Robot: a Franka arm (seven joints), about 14 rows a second.
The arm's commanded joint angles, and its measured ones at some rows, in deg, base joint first. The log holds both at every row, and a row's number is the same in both.
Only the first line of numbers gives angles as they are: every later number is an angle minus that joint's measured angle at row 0.
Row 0, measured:
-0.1 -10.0 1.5 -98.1 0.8 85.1 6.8
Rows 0 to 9, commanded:
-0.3 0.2 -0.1 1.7 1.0 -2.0 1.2
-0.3 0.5 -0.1 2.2 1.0 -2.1 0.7
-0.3 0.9 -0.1 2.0 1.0 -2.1 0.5
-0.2 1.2 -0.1 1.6 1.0 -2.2 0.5
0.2 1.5 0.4 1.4 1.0 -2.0 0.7
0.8 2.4 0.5 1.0 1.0 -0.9 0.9
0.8 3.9 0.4 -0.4 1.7 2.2 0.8
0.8 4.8 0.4 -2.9 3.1 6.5 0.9
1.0 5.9 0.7 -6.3 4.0 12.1 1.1
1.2 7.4 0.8 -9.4 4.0 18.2 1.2
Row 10, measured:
0.7 4.7 0.7 -4.3 2.4 9.6 0.0
